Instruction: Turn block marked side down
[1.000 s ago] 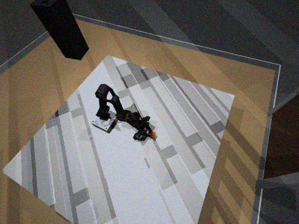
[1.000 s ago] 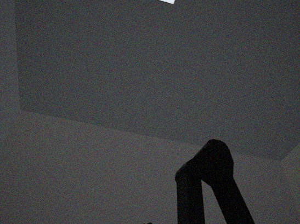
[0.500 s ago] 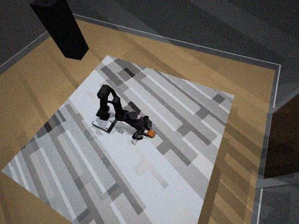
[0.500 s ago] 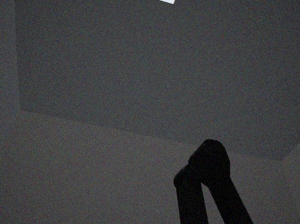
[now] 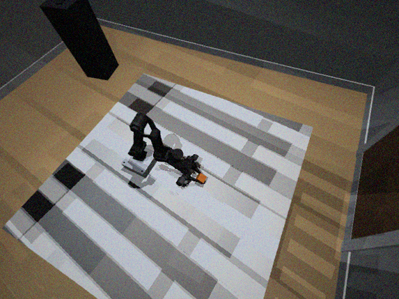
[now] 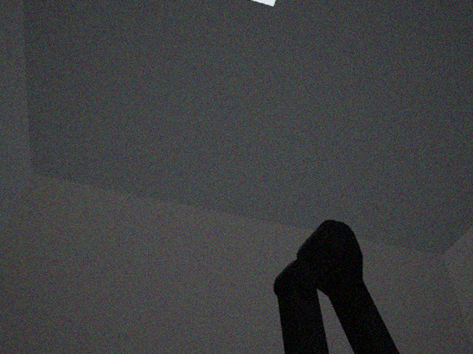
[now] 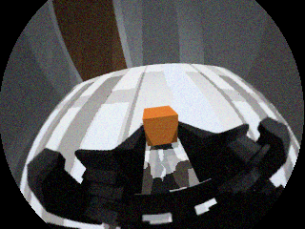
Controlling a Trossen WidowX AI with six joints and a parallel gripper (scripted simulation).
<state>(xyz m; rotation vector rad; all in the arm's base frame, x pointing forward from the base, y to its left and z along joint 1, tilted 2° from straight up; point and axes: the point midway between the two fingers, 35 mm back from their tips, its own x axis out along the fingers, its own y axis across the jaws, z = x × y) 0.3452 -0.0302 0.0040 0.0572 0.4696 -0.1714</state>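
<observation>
The orange block is 10 mm below my gripper tip.
</observation>
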